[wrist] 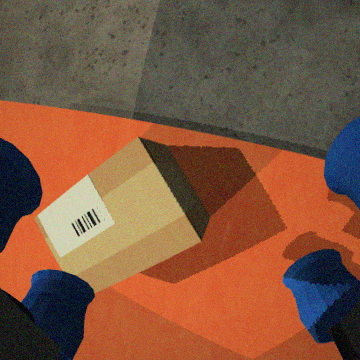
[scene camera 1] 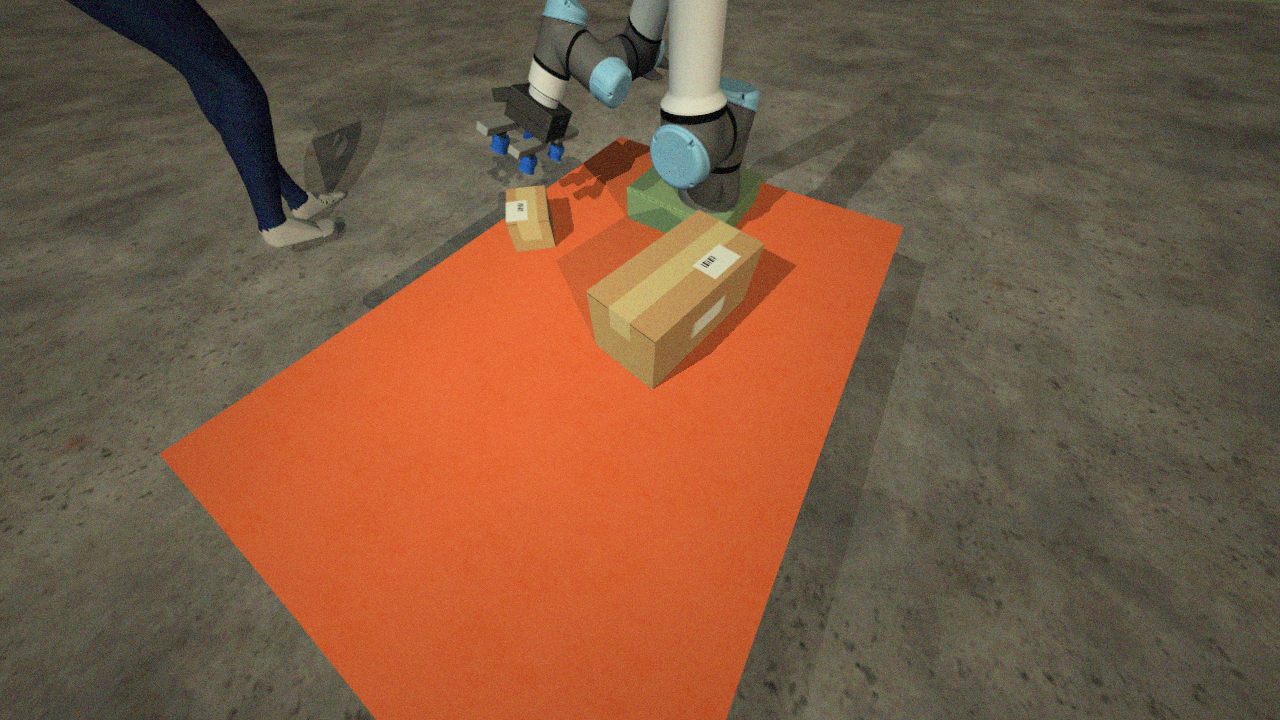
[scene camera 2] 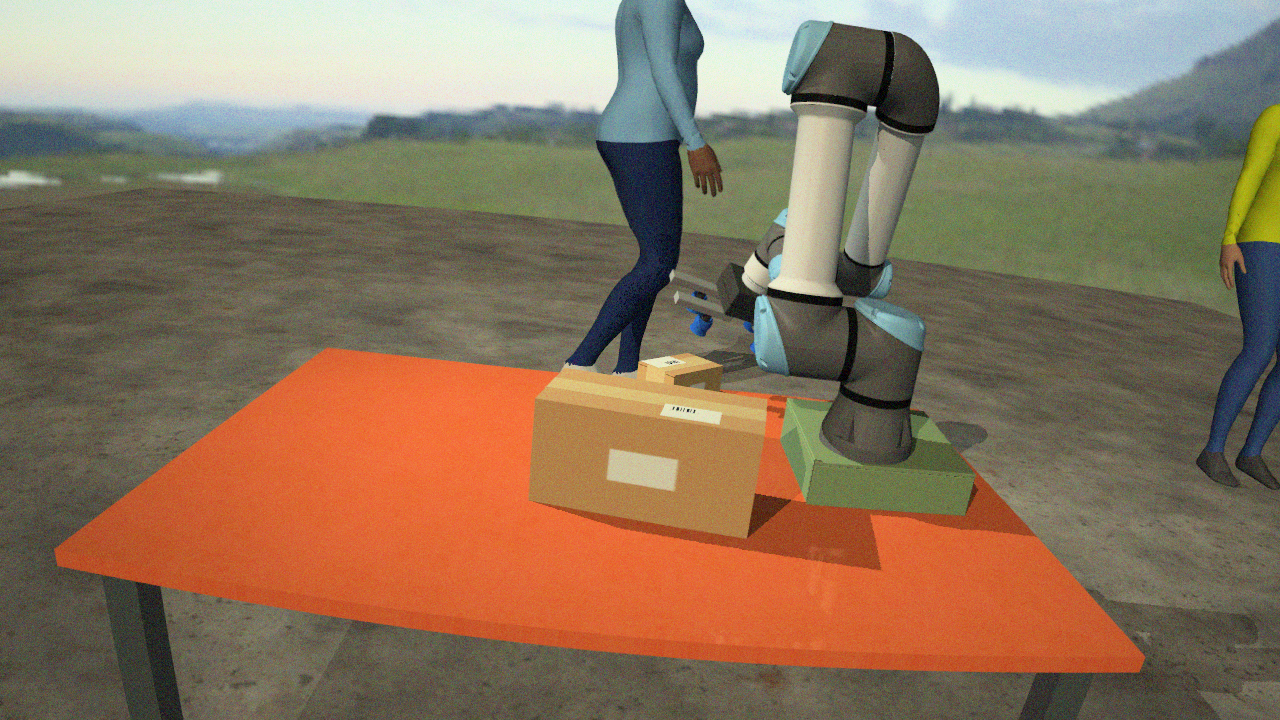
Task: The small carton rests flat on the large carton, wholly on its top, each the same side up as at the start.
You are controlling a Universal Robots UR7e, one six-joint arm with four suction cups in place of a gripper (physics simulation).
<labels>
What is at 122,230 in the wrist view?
A small carton.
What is my suction head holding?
Nothing.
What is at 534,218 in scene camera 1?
A small carton.
</labels>
